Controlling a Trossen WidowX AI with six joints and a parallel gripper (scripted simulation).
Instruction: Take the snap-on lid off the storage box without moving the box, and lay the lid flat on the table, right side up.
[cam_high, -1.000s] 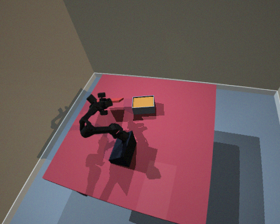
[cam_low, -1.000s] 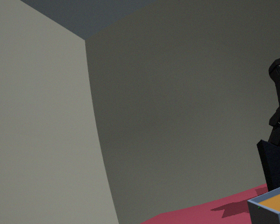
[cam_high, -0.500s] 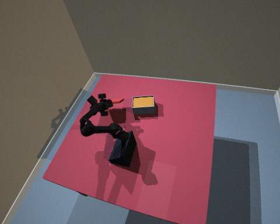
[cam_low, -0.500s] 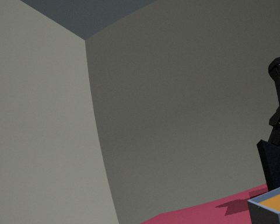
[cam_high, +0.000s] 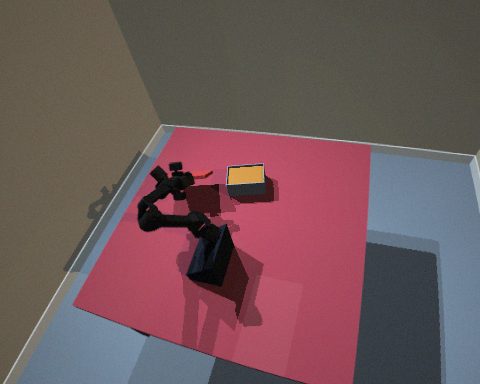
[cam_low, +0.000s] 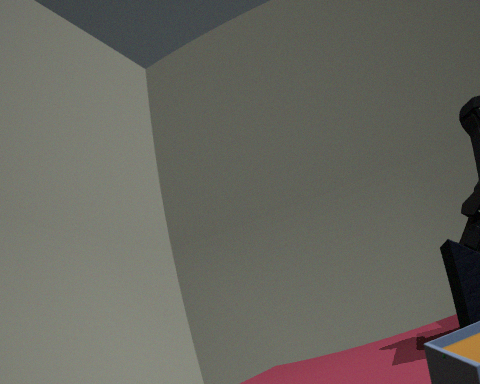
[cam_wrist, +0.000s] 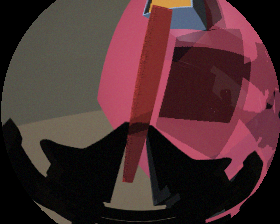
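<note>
Now: gripper tip 60 mm short of the red lid, 20 mm to the right of it and 50 mm above it. The rest, counted from my gripper tip: storage box 180 mm ahead, 260 mm to the right, 130 mm below.
</note>
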